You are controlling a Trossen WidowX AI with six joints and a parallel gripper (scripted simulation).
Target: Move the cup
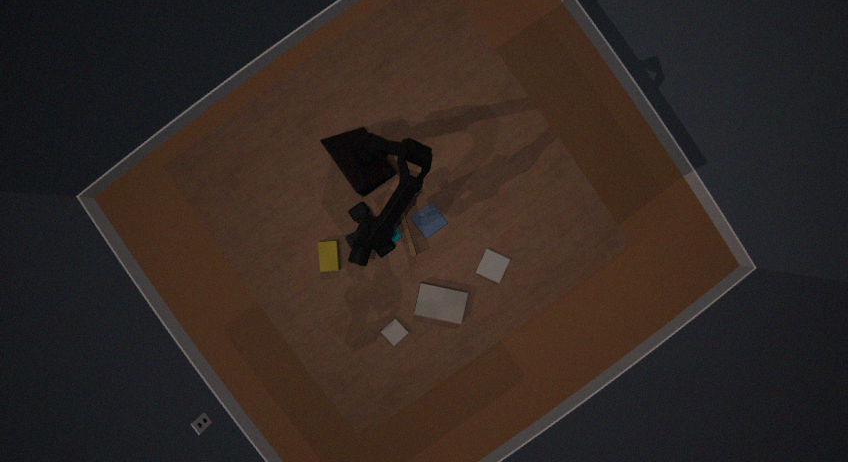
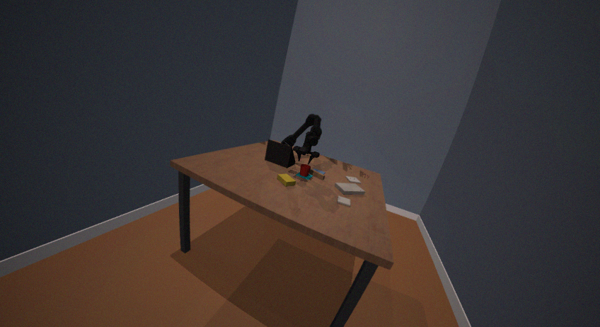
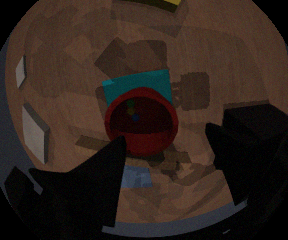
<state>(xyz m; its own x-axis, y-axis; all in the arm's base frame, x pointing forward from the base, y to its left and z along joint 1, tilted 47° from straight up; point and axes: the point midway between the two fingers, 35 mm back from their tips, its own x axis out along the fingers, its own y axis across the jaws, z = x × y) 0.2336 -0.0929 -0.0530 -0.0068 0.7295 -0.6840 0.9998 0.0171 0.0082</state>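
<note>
The red cup lies 5 cm below my gripper tip and 2 cm ahead of it. The rest, counted from my gripper tip: thin wooden stick (9 cm to the left, 8 cm below, 6 cm ahead); then blue marble (7 cm below, 4 cm ahead, 1 cm to the left); then teal pad (10 cm below, 3 cm ahead).
</note>
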